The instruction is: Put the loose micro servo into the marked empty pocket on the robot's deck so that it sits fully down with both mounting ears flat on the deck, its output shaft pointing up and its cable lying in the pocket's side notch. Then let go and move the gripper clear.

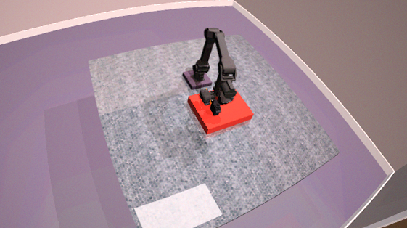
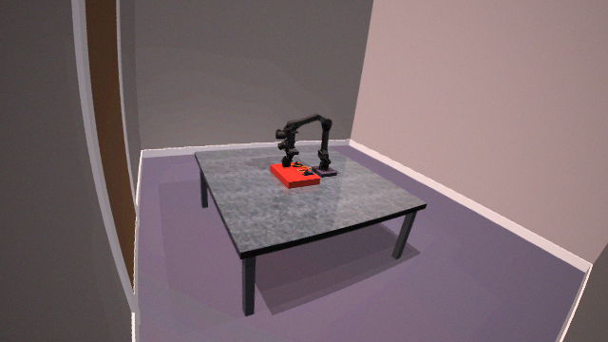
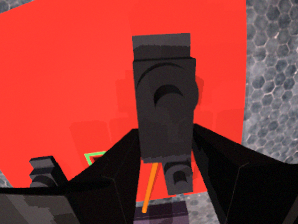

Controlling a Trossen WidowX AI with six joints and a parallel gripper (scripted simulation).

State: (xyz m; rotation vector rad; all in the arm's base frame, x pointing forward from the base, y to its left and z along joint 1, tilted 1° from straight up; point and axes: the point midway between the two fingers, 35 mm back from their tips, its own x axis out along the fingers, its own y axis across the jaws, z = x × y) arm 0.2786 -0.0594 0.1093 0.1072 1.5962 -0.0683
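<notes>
The red deck is 30 mm ahead of my gripper tip, 70 mm to the left of it and 80 mm below it.
</notes>
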